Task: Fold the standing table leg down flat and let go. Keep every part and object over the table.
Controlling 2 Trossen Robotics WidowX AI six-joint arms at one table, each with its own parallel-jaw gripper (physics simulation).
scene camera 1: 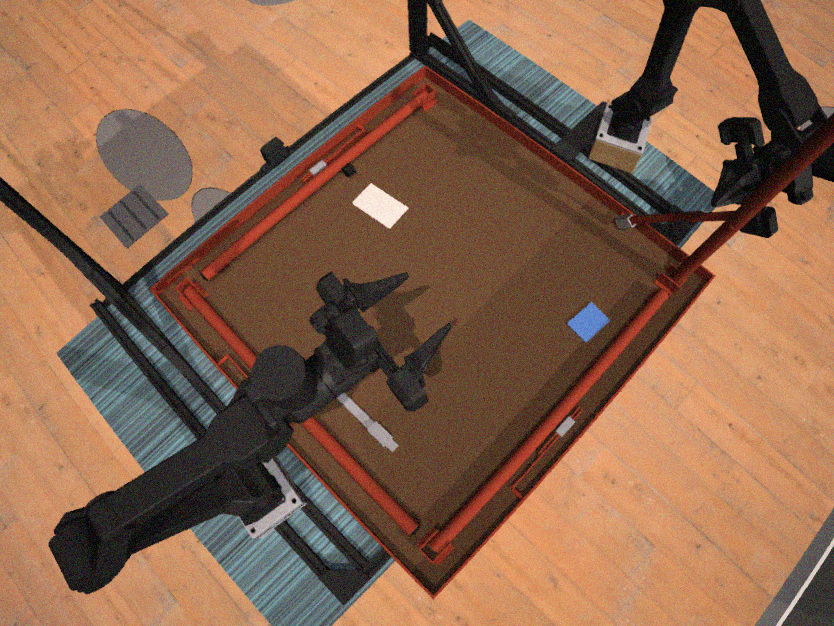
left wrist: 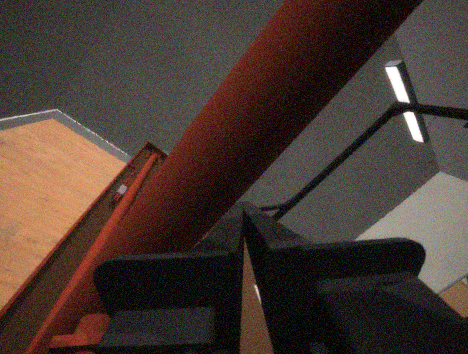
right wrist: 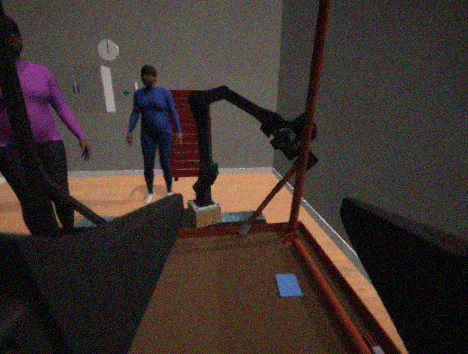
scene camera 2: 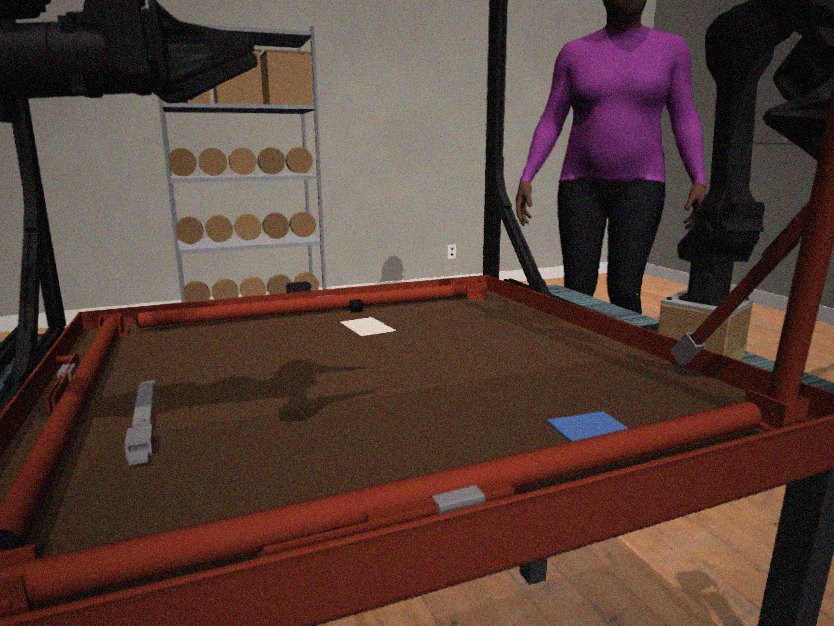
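Seen in the pictures: left gripper, fingertip midpoint: (scene camera 1: pixel 713 204) (left wrist: pixel 241 208) (right wrist: pixel 294 149) (scene camera 2: pixel 766 116); right gripper, fingertip midpoint: (scene camera 1: pixel 428 299) (right wrist: pixel 261 204) (scene camera 2: pixel 255 52); left arm's base, origin of the base link: (scene camera 1: pixel 624 127) (right wrist: pixel 203 202) (scene camera 2: pixel 707 299); right arm's base, origin of the base link: (scene camera 1: pixel 260 495).
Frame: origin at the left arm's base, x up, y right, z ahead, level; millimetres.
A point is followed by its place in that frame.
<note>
The standing red leg (scene camera 1: pixel 754 205) {x 269, y -183, z 304 mm} (scene camera 2: pixel 801 303) {x 83, y -181, z 302 mm} (left wrist: pixel 235 130) (right wrist: pixel 316 65) {x 444, y -185, z 304 mm} rises steeply from the right corner of the brown table (scene camera 1: pixel 471 269) {x -53, y 191, z 398 mm}. Its thin red brace (scene camera 1: pixel 680 216) {x 99, y -126, z 240 mm} (scene camera 2: pixel 747 276) {x 88, y -114, z 235 mm} (right wrist: pixel 270 197) {x 90, y -124, z 239 mm} slants from the leg down to a grey joint (scene camera 1: pixel 625 221) {x -2, y -52, z 219 mm} (scene camera 2: pixel 687 350) {x -12, y -58, z 221 mm} at the rim. My left gripper (scene camera 1: pixel 719 198) {x 246, y -132, z 309 mm} (left wrist: pixel 241 208) {x 246, y -132, z 309 mm} is shut and empty, high up close beside the leg; the leg crosses behind its fingers in the left wrist view. Whether they touch is unclear. My right gripper (scene camera 1: pixel 429 298) {x 301, y 191, z 621 mm} (scene camera 2: pixel 282 50) {x 301, y 191, z 621 mm} (right wrist: pixel 261 204) {x 301, y 191, z 621 mm} is open and empty above the table.
Three red legs (scene camera 1: pixel 316 188) {x -45, y 544, z 345 mm} (scene camera 1: pixel 357 469) {x -19, y 238, z 820 mm} (scene camera 1: pixel 552 431) {x -43, y -43, z 638 mm} lie flat along the rims. A white card (scene camera 1: pixel 380 205) {x -60, y 411, z 327 mm} (scene camera 2: pixel 367 326) {x -59, y 408, z 329 mm}, a blue square (scene camera 1: pixel 588 321) {x -41, y -45, z 423 mm} (scene camera 2: pixel 586 425) {x -42, y -45, z 425 mm} and a grey bar (scene camera 1: pixel 367 421) {x -45, y 258, z 737 mm} (scene camera 2: pixel 140 417) {x -40, y 278, z 732 mm} lie on the table. Black frame posts (scene camera 2: pixel 495 134) {x 251, y 489, z -93 mm} stand beside it.
</note>
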